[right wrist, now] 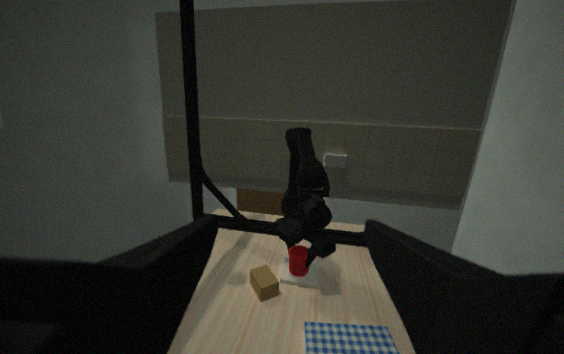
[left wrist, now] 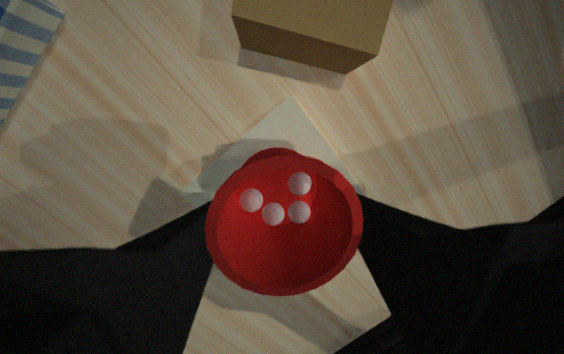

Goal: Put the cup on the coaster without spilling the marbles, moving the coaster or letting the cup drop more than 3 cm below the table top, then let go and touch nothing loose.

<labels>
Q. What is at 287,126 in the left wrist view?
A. A pale square coaster.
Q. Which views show my left gripper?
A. The right wrist view and the left wrist view: all of them.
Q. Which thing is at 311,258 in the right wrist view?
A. My left gripper.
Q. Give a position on a red cup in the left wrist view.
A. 287,259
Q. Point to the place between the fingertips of my right gripper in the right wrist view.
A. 291,225
</labels>
